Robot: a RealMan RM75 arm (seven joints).
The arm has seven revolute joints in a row. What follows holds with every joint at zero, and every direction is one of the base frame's. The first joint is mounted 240.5 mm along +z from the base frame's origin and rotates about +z. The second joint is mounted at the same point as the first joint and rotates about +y. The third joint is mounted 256 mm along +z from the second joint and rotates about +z. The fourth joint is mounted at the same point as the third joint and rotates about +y. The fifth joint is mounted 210 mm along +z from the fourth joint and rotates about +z. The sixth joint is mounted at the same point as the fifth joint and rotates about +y. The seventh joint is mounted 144 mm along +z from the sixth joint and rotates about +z. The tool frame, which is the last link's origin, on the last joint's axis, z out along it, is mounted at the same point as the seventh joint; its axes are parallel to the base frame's.
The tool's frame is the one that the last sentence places.
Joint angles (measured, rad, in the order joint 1, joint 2, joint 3, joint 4, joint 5, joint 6, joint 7), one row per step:
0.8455, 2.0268, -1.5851, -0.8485, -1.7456, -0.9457, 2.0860
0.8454, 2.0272, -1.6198, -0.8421, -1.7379, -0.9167, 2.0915
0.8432, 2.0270, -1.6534, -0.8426, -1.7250, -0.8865, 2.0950
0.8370, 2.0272, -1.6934, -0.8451, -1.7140, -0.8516, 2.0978
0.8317, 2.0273, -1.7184, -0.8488, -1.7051, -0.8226, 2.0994
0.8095, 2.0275, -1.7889, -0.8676, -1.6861, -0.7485, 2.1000
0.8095, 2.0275, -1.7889, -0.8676, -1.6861, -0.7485, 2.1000
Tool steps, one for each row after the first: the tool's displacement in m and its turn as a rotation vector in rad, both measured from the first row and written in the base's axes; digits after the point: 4 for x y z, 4 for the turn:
0.0016, -0.0014, -0.0056, 0.0034, -0.0128, -0.0026
0.0018, -0.0026, -0.0101, 0.0104, -0.0183, -0.0015
0.0034, -0.0048, -0.0155, 0.0187, -0.0282, 0.0009
0.0041, -0.0055, -0.0184, 0.0309, -0.0305, 0.0012
0.0071, -0.0098, -0.0263, 0.0599, -0.0399, 0.0095
0.0071, -0.0098, -0.0263, 0.0599, -0.0399, 0.0095

